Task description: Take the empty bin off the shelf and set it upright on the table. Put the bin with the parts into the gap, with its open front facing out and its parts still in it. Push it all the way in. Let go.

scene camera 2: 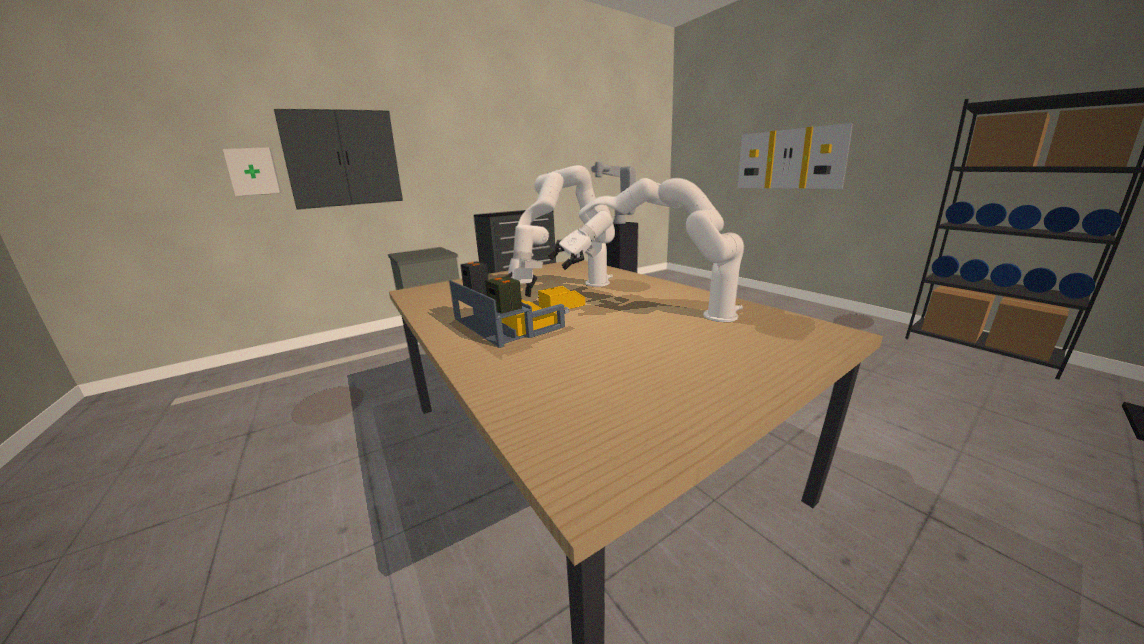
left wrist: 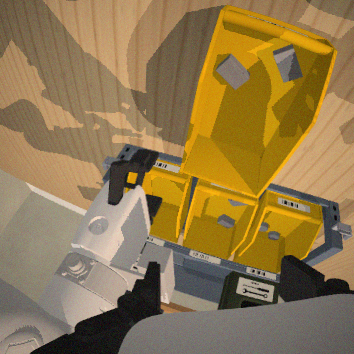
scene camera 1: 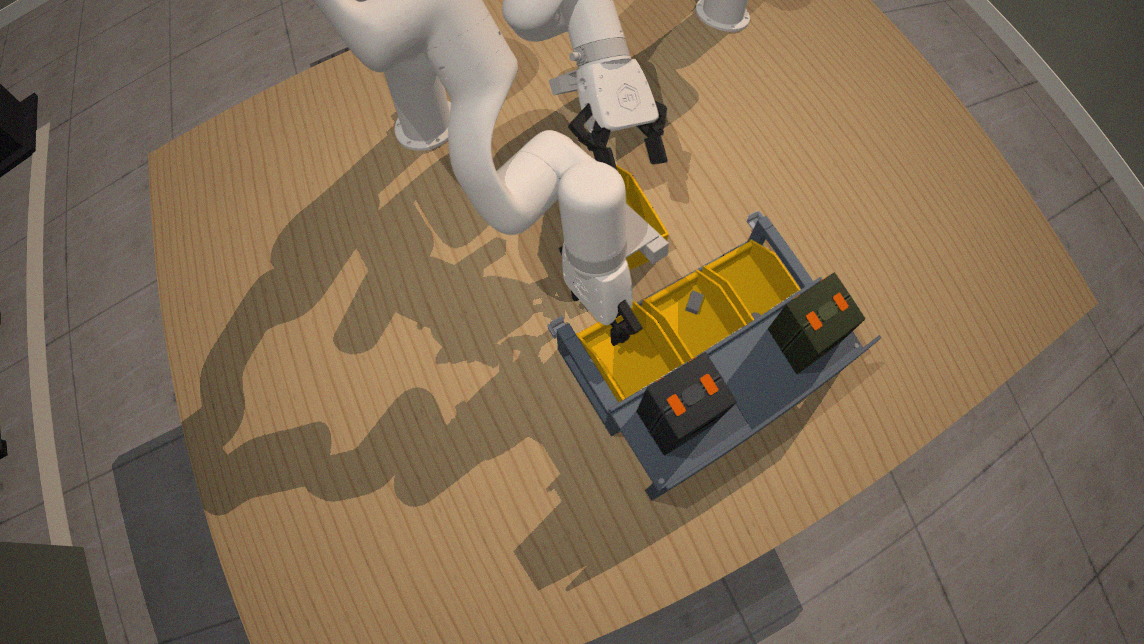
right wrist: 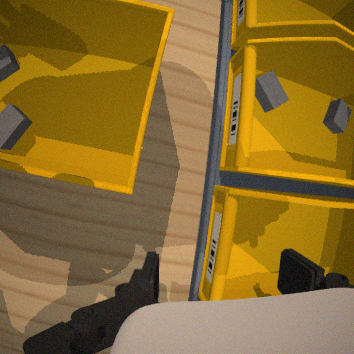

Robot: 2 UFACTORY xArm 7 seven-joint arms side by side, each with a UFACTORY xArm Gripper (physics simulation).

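Seen in the pictures: left gripper, fingertip midpoint: (scene camera 2: 556, 262) (left wrist: 221, 279) (scene camera 1: 635, 169); right gripper, fingertip midpoint: (left wrist: 151, 175) (scene camera 1: 601, 316) (right wrist: 220, 271); left arm's base at its link origin: (scene camera 2: 720, 316) (scene camera 1: 722, 14); right arm's base at its link origin: (scene camera 2: 597, 283) (scene camera 1: 427, 125).
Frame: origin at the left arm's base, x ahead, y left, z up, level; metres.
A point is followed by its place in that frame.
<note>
The empty yellow bin (scene camera 1: 644, 372) {x 0.743, y -0.429, z 0.009 m} (left wrist: 167, 215) {x 0.814, y -0.411, z 0.027 m} (right wrist: 280, 230) {x 0.727, y -0.434, z 0.009 m} sits in the left-hand place of the grey-blue shelf (scene camera 1: 582, 376) {x 0.728, y -0.519, z 0.016 m} (right wrist: 214, 125) {x 0.625, y -0.375, z 0.012 m} in scene camera 1. My right gripper (right wrist: 220, 271) {x 0.658, y -0.474, z 0.050 m} is open at its labelled front, one finger outside and the other over its interior; the arm partly hides it in scene camera 1. The yellow bin with two grey parts (scene camera 1: 640, 200) {x 0.485, y -0.363, z 0.053 m} (scene camera 2: 561, 298) {x 0.512, y -0.354, z 0.054 m} (left wrist: 250, 110) {x 0.508, y -0.398, z 0.003 m} (right wrist: 100, 110) {x 0.536, y -0.400, z 0.003 m} stands on the table in front of the shelf, partly hidden by the right arm in scene camera 1. My left gripper (scene camera 1: 630, 156) {x 0.514, y -0.392, z 0.195 m} (left wrist: 221, 279) {x 0.514, y -0.392, z 0.195 m} is open and empty, above and behind that bin.
Two more yellow bins (scene camera 1: 680, 316) {x 0.672, y -0.351, z 0.009 m} (scene camera 1: 756, 276) {x 0.637, y -0.204, z 0.009 m} with grey parts fill the other shelf places. A black toolbox (scene camera 1: 688, 404) {x 0.847, y -0.429, z 0.223 m} and a green toolbox (scene camera 1: 816, 320) {x 0.785, y -0.220, z 0.198 m} stand on the shelf behind the bins. The right arm reaches over the loose bin, close to the left gripper.
</note>
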